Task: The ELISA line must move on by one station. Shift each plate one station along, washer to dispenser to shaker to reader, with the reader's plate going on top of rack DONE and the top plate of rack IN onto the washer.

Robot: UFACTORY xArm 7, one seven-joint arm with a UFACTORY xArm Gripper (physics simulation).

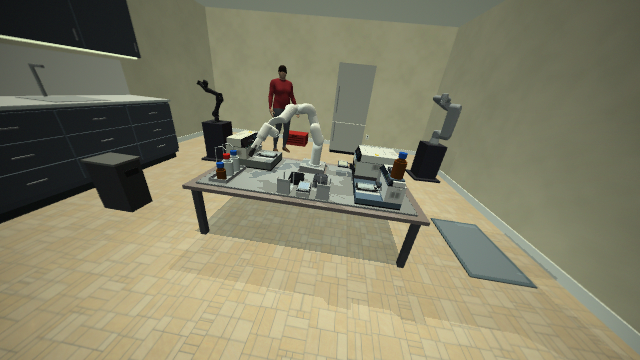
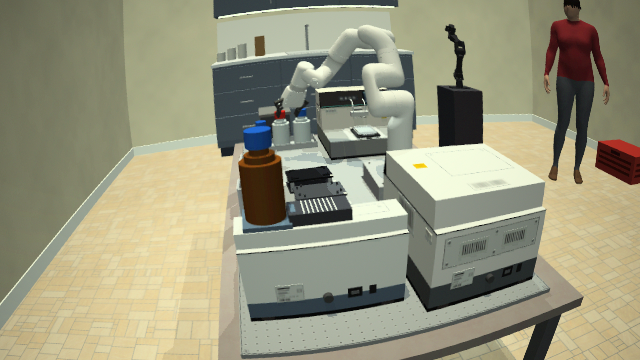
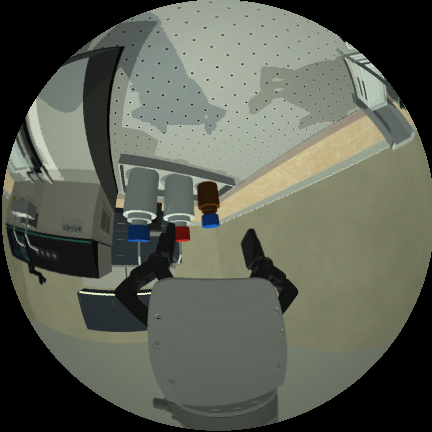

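Pixels of known places: gripper, between the fingertips: (image 1: 250,155) (image 2: 286,115) (image 3: 210,233); arm's base, origin of its link: (image 1: 314,164).
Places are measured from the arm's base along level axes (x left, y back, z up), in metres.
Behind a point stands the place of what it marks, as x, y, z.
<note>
My gripper (image 1: 254,151) {-0.523, -0.333, 0.144} (image 2: 291,107) {-0.523, -0.333, 0.144} (image 3: 210,233) {-0.523, -0.333, 0.144} is open and empty, tilted, above the table's far left part, near the bottles. A pale plate (image 1: 267,154) {-0.476, -0.022, 0.056} (image 2: 365,131) {-0.417, 0.001, 0.057} lies on the machine with thin tubes (image 1: 260,161) {-0.502, -0.155, 0.026} (image 2: 340,112) {-0.630, -0.055, 0.110} (image 3: 55,200) {-0.629, -0.044, 0.072}. Another plate (image 1: 367,186) {0.459, -0.444, 0.030} lies on the blue-based machine (image 1: 395,194) {0.622, -0.609, 0.071} (image 2: 320,265) {0.694, -0.448, 0.084} at the right front. A small plate (image 1: 343,163) {0.284, -0.054, 0.062} shows beside the large cream machine (image 1: 377,152) {0.578, -0.077, 0.215} (image 2: 465,185) {0.710, -0.123, 0.215}. A pale plate (image 1: 303,186) {-0.043, -0.537, 0.014} sits mid-table between grey upright panels (image 1: 283,185) {-0.190, -0.566, 0.019}. Rack labels IN and DONE cannot be read.
A tray holds a red-capped bottle (image 1: 227,164) {-0.702, -0.378, 0.056} (image 2: 280,131) {-0.678, -0.348, 0.036} (image 3: 178,200) {-0.679, -0.331, 0.035}, a blue-capped white bottle (image 2: 301,129) {-0.671, -0.245, 0.035} (image 3: 141,195) {-0.670, -0.241, 0.033} and a small brown bottle (image 1: 221,172) {-0.709, -0.468, 0.020} (image 3: 208,195) {-0.695, -0.427, 0.002}. A large brown bottle (image 1: 399,167) {0.606, -0.579, 0.264} (image 2: 262,190) {0.665, -0.542, 0.248} stands on the blue-based machine. A person (image 1: 282,95) (image 2: 575,55) stands behind the table.
</note>
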